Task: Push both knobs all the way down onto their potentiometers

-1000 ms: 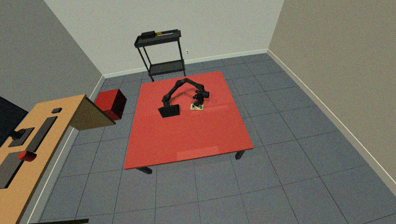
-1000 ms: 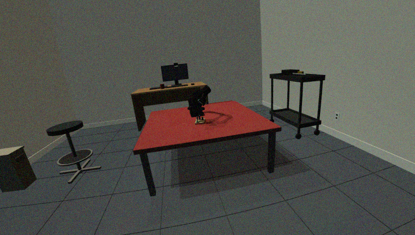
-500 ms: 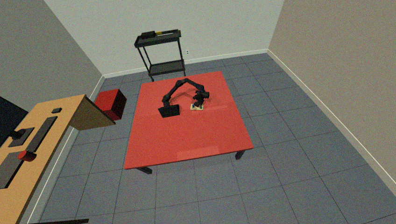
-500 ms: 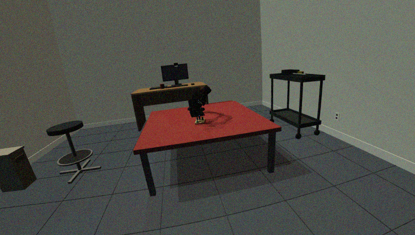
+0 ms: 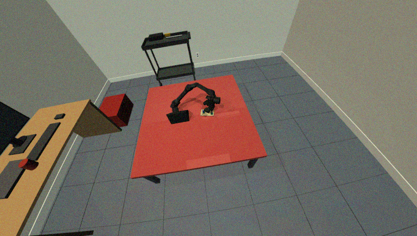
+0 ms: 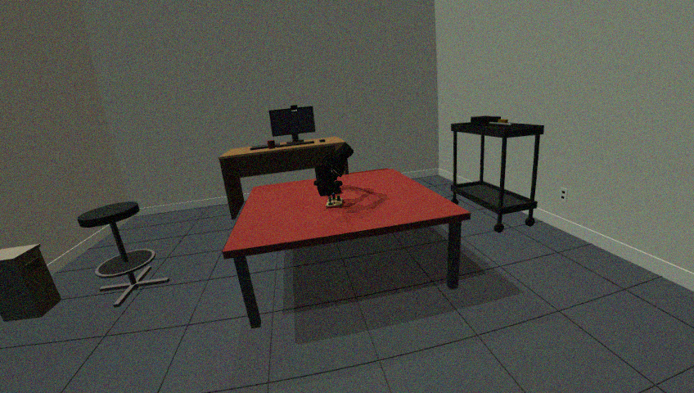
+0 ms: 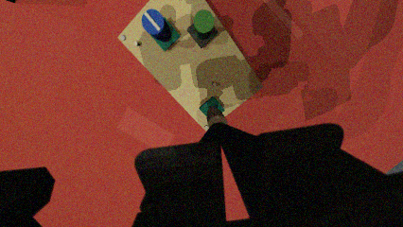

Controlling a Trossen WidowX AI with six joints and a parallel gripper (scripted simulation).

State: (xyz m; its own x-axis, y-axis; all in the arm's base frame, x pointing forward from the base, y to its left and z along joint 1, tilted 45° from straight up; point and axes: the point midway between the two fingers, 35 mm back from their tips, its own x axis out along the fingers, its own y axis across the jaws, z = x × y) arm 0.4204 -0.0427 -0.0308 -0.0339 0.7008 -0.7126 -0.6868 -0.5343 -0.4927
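Right now my gripper tip is 1 cm above the grey knob. The rest, counted from my gripper tip: blue knob 10 cm behind, 4 cm to the left, 3 cm below.
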